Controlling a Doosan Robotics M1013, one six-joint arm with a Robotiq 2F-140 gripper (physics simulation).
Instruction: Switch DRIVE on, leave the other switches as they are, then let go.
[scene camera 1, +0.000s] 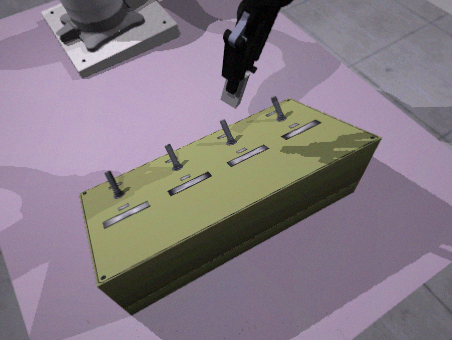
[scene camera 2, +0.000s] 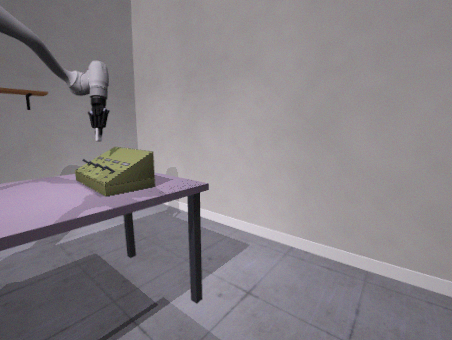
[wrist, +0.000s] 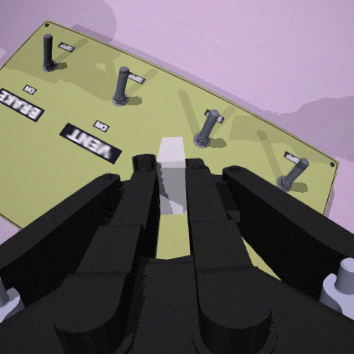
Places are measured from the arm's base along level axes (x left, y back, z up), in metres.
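Pixels of known places: gripper, fingertip midpoint: (scene camera 1: 230, 101) (scene camera 2: 98, 140) (wrist: 173, 155); arm's base, origin of the base link: (scene camera 1: 103, 21).
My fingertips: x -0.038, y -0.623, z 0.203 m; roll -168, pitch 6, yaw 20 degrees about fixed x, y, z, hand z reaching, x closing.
Note:
For each thing: its top centre in the pictures, then the offset to it from my fingertips. "spot": a spot on its surface instead. Level surfaces: height alone.
- leftmost lever, middle of its top: (wrist: 40, 46) (scene camera 1: 109, 177) dx -0.219, dy +0.080, dz -0.106 m
- VENT, surface spot: (wrist: 91, 142) spot: dx -0.113, dy -0.022, dz -0.111 m
- second lever, middle of its top: (wrist: 116, 80) (scene camera 1: 170, 150) dx -0.101, dy +0.058, dz -0.106 m
- third lever, middle of its top: (wrist: 207, 124) (scene camera 1: 226, 124) dx +0.017, dy +0.037, dz -0.106 m
- fourth lever, middle of its top: (wrist: 299, 174) (scene camera 1: 278, 101) dx +0.135, dy +0.015, dz -0.106 m
- pink table, its level: dz -0.238 m
The yellow-green switch box (scene camera 1: 210, 210) (scene camera 2: 130, 172) (wrist: 30, 170) has four grey levers, all leaning toward its OFF edge. In the wrist view, BRAKE (wrist: 21, 105) labels the leftmost lever (wrist: 48, 50) and VENT (wrist: 91, 142) the second lever (wrist: 121, 86). The third lever (scene camera 1: 228, 132) (wrist: 207, 129) and the fourth lever (scene camera 1: 278, 109) (wrist: 294, 174) have labels hidden by the gripper in the wrist view and unreadable in scene camera 1; DRIVE cannot be read. My gripper (scene camera 1: 233, 99) (scene camera 2: 98, 135) (wrist: 173, 155) is shut and empty, above the box, apart from the levers.
The box stands on a pink table (scene camera 1: 125, 120) (scene camera 2: 40, 205). The robot's pale base plate (scene camera 1: 170, 32) is at the back left in scene camera 1. A wall (scene camera 2: 300, 125) rises behind the table, and a wooden rail (scene camera 2: 25, 92) is at the left.

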